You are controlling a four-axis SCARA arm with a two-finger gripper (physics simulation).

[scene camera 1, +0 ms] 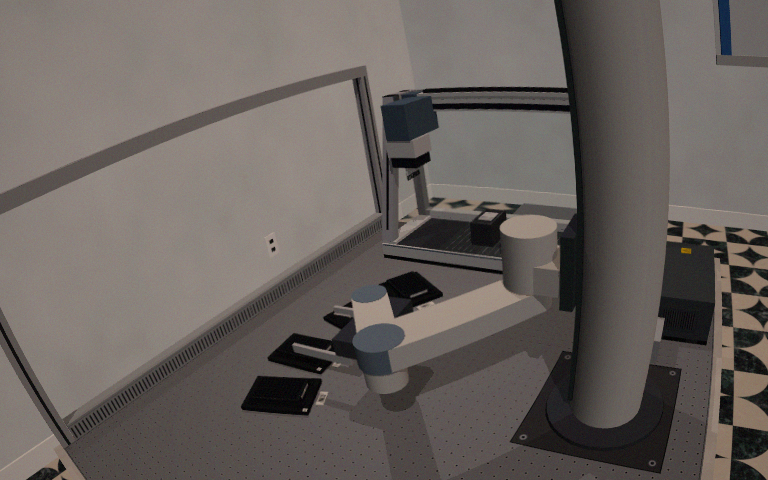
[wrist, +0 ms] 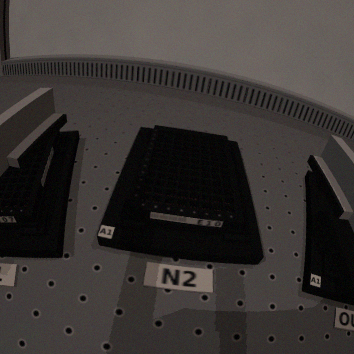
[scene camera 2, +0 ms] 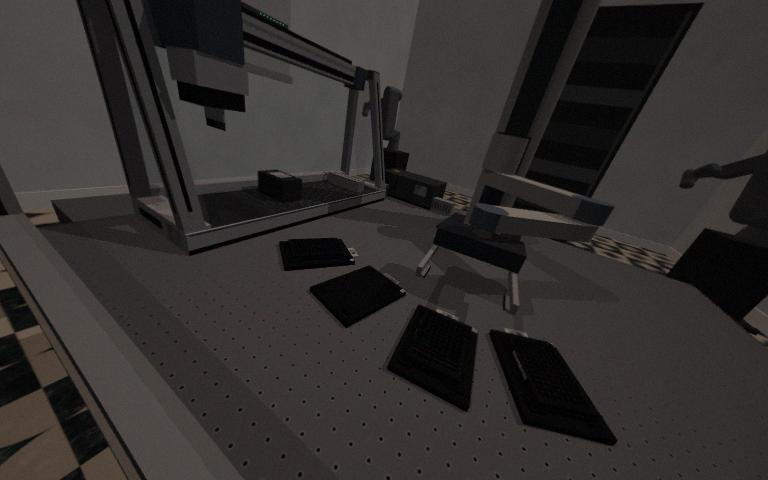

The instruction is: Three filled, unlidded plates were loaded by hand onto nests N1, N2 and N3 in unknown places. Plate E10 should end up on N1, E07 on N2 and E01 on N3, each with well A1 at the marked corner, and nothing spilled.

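Seen in the pictures: gripper, fingertip midpoint: (scene camera 1: 315, 328) (wrist: 192, 118) (scene camera 2: 463, 289); arm's base at its link origin: (scene camera 1: 604, 409).
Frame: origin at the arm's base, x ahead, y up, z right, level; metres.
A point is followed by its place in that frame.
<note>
My gripper (scene camera 1: 314, 328) @(x 0.658, y 0.108, z -0.070 m) (scene camera 2: 466, 288) @(x 0.658, y 0.108, z -0.070 m) (wrist: 192, 118) @(x 0.658, y 0.108, z -0.070 m) is open and empty, its two fingers wide apart above the table on the label side of the nests. In the wrist view, plate E10 (wrist: 187, 175) @(x 0.700, y 0.039, z -0.069 m) (scene camera 2: 440, 345) @(x 0.728, y 0.035, z -0.074 m) sits on nest N2 (wrist: 240, 250) @(x 0.648, y 0.025, z -0.018 m) (scene camera 2: 430, 386) @(x 0.797, y 0.024, z -0.087 m), between the fingers' lines. N2's A1 mark is at its front left. Left of it, a plate whose label ends in 07 (wrist: 15, 195) @(x 0.631, y 0.036, z -0.194 m) (scene camera 2: 549, 367) @(x 0.648, y 0.037, z -0.234 m) sits on nest N1 (wrist: 40, 245) @(x 0.606, y 0.025, z -0.153 m) (scene camera 2: 589, 424) @(x 0.707, y 0.028, z -0.285 m), partly hidden by a finger. A third plate (scene camera 2: 315, 247) @(x 0.652, y 0.036, z 0.286 m) (scene camera 1: 410, 284) @(x 0.645, y 0.036, z 0.288 m) sits on the far nest; its label is unreadable.
The OUT nest (scene camera 2: 357, 294) @(x 0.711, y 0.025, z 0.109 m) (wrist: 330, 250) @(x 0.662, y 0.025, z 0.069 m) bears no plate and stands between N2 and the far nest. A gantry frame (scene camera 2: 266, 223) @(x 0.669, y 0.044, z 0.450 m) with a black box (scene camera 2: 280, 185) @(x 0.565, y 0.115, z 0.528 m) stands behind the nests. The arm's thick column (scene camera 1: 617, 226) @(x 0.002, y 0.420, z -0.075 m) stands at the right. A slotted rail (wrist: 175, 77) @(x 1.004, y 0.035, z -0.144 m) runs along the wall side.
</note>
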